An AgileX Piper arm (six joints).
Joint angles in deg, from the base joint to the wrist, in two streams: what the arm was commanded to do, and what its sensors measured. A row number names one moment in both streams.
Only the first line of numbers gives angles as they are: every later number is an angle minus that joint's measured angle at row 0.
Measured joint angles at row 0:
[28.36 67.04 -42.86 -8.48 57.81 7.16]
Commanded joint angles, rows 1 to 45:
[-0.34 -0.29 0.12 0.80 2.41 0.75]
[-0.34 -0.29 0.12 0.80 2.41 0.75]
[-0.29 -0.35 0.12 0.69 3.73 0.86]
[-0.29 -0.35 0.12 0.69 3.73 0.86]
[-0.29 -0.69 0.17 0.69 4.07 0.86]
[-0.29 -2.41 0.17 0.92 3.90 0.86]
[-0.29 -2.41 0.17 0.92 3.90 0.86]
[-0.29 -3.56 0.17 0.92 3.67 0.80]
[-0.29 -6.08 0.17 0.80 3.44 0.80]
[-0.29 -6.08 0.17 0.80 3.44 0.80]
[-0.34 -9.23 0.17 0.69 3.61 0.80]
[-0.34 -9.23 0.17 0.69 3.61 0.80]
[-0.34 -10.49 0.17 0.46 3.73 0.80]
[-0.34 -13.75 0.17 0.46 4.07 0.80]
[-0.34 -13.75 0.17 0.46 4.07 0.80]
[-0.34 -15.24 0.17 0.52 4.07 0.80]
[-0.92 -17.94 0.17 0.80 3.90 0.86]
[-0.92 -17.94 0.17 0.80 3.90 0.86]
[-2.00 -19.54 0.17 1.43 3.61 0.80]
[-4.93 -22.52 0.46 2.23 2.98 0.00]
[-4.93 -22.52 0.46 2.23 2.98 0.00]
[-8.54 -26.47 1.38 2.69 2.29 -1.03]
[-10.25 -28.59 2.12 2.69 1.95 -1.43]
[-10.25 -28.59 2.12 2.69 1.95 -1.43]
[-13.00 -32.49 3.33 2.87 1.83 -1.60]
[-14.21 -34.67 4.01 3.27 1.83 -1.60]
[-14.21 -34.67 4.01 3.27 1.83 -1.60]
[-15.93 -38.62 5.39 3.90 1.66 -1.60]
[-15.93 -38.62 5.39 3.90 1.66 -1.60]
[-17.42 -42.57 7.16 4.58 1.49 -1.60]
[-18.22 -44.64 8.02 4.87 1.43 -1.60]
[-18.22 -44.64 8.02 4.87 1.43 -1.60]
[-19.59 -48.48 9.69 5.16 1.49 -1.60]
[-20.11 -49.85 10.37 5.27 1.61 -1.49]
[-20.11 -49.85 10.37 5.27 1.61 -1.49]
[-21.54 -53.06 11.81 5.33 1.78 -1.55]
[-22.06 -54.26 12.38 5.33 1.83 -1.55]
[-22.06 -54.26 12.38 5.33 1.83 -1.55]
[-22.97 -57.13 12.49 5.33 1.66 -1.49]
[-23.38 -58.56 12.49 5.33 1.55 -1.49]
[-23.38 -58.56 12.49 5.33 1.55 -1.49]
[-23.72 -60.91 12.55 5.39 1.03 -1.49]
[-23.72 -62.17 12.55 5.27 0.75 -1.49]
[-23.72 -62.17 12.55 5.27 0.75 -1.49]
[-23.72 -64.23 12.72 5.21 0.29 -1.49]
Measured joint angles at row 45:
[-23.26 -61.43 12.15 5.16 1.43 -1.09]
